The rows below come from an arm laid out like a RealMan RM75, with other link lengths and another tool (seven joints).
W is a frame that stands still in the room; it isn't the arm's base.
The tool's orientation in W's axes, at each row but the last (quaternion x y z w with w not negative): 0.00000 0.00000 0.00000 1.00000; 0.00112 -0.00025 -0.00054 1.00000; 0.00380 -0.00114 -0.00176 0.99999; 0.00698 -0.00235 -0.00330 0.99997; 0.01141 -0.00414 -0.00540 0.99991; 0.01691 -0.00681 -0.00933 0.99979; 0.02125 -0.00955 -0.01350 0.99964; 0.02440 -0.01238 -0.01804 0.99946; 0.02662 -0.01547 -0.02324 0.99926; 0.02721 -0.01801 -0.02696 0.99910
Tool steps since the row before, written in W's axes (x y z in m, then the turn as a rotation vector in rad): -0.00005 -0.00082 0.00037 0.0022 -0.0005 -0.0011; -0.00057 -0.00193 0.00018 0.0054 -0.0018 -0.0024; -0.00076 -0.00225 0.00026 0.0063 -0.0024 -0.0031; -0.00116 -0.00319 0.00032 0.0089 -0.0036 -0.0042; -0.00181 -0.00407 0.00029 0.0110 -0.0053 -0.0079; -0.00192 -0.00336 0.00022 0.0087 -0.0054 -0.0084; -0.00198 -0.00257 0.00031 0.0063 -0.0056 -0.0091; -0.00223 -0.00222 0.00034 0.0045 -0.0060 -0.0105; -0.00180 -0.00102 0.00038 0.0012 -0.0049 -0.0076; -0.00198 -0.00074 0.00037 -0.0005 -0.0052 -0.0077
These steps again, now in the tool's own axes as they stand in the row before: -0.00005 -0.00082 0.00037 0.0022 -0.0005 -0.0011; -0.00057 -0.00193 0.00018 0.0054 -0.0018 -0.0024; -0.00075 -0.00225 0.00028 0.0063 -0.0024 -0.0031; -0.00114 -0.00319 0.00037 0.0089 -0.0036 -0.0042; -0.00176 -0.00408 0.00040 0.0110 -0.0054 -0.0079; -0.00185 -0.00339 0.00036 0.0087 -0.0055 -0.0083; -0.00190 -0.00261 0.00046 0.0063 -0.0058 -0.0090; -0.00214 -0.00228 0.00050 0.0045 -0.0063 -0.0103; -0.00174 -0.00108 0.00049 0.0012 -0.0052 -0.0074; -0.00192 -0.00082 0.00048 -0.0005 -0.0056 -0.0074
